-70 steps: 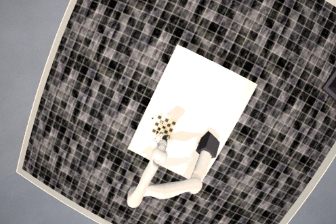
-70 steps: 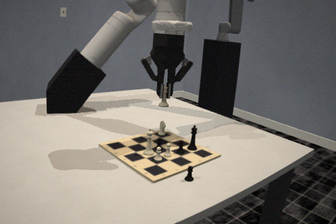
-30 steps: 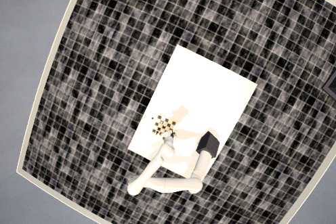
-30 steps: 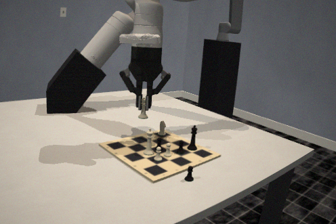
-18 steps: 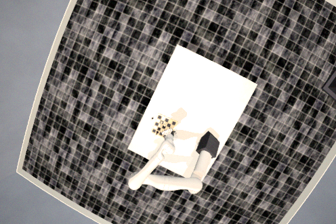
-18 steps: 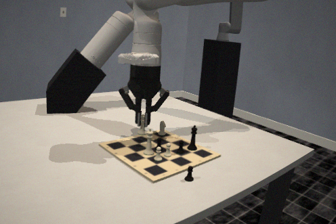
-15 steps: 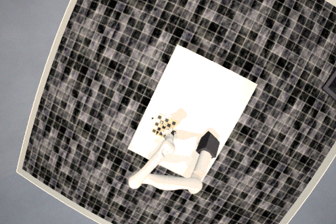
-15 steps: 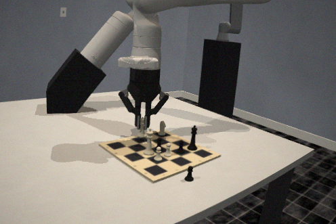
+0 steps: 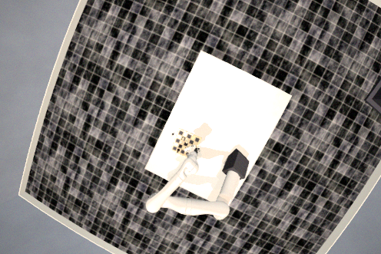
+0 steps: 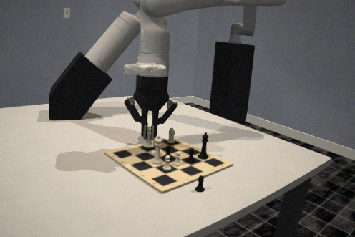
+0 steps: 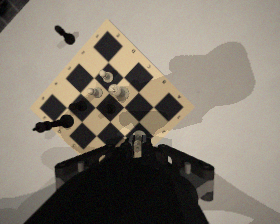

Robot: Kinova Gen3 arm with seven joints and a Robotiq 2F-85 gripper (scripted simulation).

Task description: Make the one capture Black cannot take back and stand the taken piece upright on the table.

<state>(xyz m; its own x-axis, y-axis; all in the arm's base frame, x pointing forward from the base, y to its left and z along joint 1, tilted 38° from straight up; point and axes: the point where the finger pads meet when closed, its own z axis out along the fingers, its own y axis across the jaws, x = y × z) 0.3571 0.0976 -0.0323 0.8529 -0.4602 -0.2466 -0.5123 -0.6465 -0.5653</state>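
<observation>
My hand is 80 mm short of the tall white piece, 10 mm to the left of it and 10 mm above it. From my hand the other things lie so: tall black piece: 100 mm to the left, 100 mm ahead, 10 mm below; then board: 70 mm ahead, 50 mm below, 20 mm to the left.
</observation>
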